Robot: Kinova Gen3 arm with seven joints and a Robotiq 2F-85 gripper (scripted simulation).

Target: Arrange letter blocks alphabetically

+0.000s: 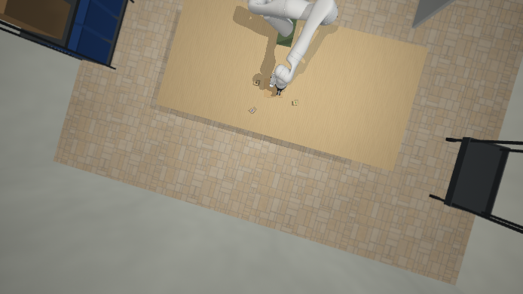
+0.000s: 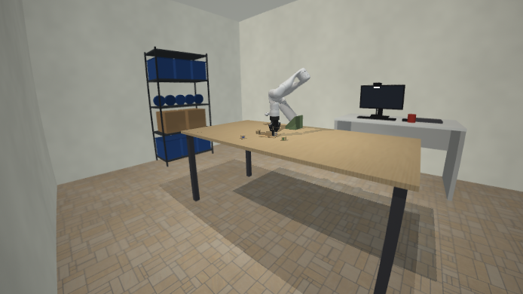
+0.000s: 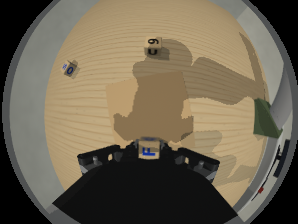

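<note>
My gripper is now 5 cm to the left of the tan mat and 2 cm above it. The rest, counted from my hand: green-marked block (8 cm ahead, 13 cm to the left, 1 cm below).
</note>
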